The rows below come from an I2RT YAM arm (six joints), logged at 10 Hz.
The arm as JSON. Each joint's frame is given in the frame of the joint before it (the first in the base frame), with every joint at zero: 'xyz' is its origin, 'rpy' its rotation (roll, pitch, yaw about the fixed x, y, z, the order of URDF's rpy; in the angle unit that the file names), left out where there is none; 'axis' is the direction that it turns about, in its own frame. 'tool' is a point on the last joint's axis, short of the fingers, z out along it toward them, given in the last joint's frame.
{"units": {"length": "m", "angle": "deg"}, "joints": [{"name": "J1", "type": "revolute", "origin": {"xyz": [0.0, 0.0, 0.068], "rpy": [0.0, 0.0, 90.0]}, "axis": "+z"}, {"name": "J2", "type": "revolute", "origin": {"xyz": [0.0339, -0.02, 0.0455], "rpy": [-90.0, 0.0, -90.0]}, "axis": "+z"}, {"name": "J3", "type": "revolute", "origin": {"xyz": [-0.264, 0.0, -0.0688], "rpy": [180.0, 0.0, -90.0]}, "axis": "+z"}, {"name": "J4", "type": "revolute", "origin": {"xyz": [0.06, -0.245, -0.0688], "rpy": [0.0, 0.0, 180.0]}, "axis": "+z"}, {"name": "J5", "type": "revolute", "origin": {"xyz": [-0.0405, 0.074, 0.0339], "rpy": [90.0, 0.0, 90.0]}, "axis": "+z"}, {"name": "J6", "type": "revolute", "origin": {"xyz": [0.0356, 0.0, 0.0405], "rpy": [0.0, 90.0, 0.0]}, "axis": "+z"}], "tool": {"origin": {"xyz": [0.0, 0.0, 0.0], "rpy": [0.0, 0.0, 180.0]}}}
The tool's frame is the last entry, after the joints.
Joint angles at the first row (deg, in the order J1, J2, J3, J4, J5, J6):
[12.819, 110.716, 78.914, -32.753, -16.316, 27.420]
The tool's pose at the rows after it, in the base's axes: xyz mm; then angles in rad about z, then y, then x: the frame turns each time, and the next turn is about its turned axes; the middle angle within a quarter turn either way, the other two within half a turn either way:
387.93 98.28 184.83 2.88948 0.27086 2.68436
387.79 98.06 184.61 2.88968 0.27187 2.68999
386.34 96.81 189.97 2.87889 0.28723 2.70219
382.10 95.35 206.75 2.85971 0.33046 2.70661
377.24 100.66 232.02 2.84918 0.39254 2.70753
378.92 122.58 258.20 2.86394 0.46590 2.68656
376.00 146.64 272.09 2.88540 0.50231 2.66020
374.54 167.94 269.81 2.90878 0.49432 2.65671
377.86 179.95 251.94 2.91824 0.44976 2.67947
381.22 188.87 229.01 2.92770 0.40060 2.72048
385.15 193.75 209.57 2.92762 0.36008 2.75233
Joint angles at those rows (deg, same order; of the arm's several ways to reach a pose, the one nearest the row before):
[12.775, 110.716, 78.912, -32.533, -16.425, 27.354]
[12.775, 110.717, 78.894, -32.623, -16.120, 27.288]
[12.753, 109.819, 78.870, -32.950, -14.874, 27.572]
[12.841, 107.196, 78.914, -33.431, -13.060, 28.075]
[13.978, 104.290, 80.400, -34.633, -10.611, 28.710]
[17.168, 103.852, 84.859, -35.244, -8.514, 29.539]
[20.643, 103.963, 87.484, -35.114, -7.530, 30.741]
[23.551, 105.536, 88.989, -35.134, -6.940, 32.162]
[24.906, 108.421, 89.363, -35.180, -6.590, 33.670]
[25.867, 111.657, 89.364, -35.355, -5.847, 34.850]
[26.260, 114.541, 89.602, -35.485, -5.388, 35.834]

